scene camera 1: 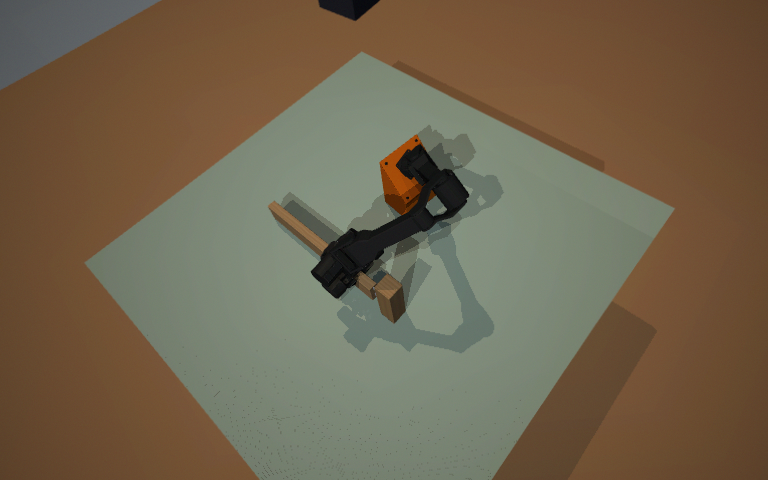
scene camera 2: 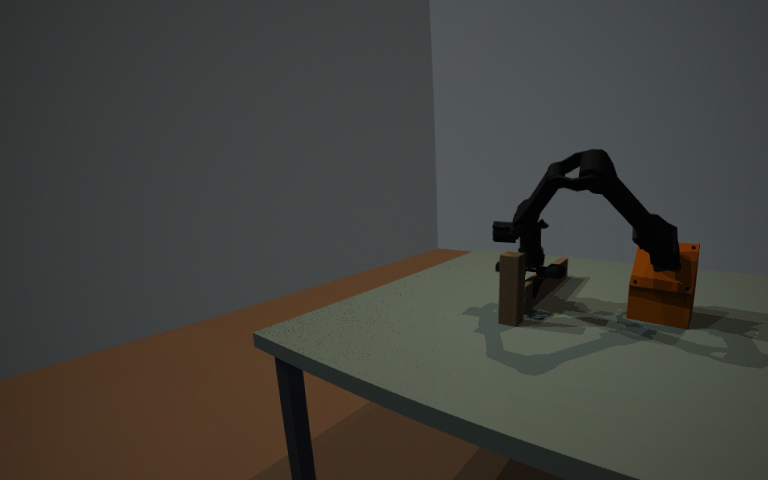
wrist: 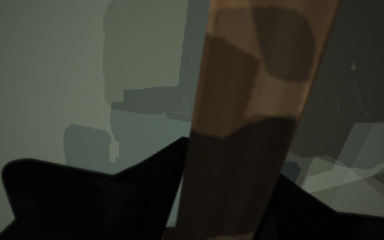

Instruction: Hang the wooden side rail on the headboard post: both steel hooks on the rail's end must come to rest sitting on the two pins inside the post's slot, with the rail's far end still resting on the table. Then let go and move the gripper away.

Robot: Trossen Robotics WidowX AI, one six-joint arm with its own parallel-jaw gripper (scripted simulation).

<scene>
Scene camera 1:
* wooden side rail: 313, 241
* headboard post: 389, 292
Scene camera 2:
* gripper: 528, 297
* wooden side rail: 547, 285
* headboard post: 512, 265
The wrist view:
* gripper: 212, 148
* wooden side rail: 257, 71
</scene>
